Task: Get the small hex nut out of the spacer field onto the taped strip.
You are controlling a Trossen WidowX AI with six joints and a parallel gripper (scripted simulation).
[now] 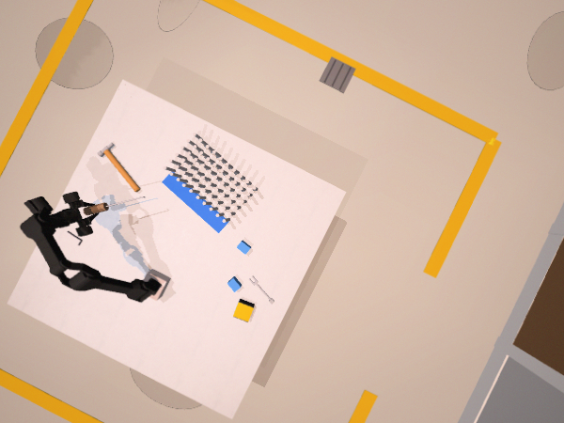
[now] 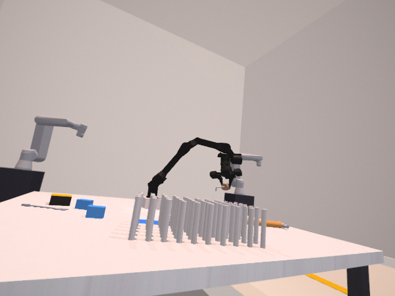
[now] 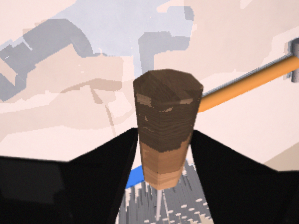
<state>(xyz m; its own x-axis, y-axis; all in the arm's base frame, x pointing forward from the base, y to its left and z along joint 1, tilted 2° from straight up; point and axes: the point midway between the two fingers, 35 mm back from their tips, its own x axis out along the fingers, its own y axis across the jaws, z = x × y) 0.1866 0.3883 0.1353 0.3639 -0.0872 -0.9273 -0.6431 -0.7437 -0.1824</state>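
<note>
Now: gripper tip 8 cm short of the screwdriver, 7 cm to the left of it and 1 cm above it. From my gripper tip the other things lie so: blue taped strip: 30 cm to the right, 24 cm ahead, 17 cm below; then black hex key: 26 cm behind, 17 cm below, 9 cm to the left; then grey wrench: 84 cm to the right, 17 cm below, 7 cm ahead.
</note>
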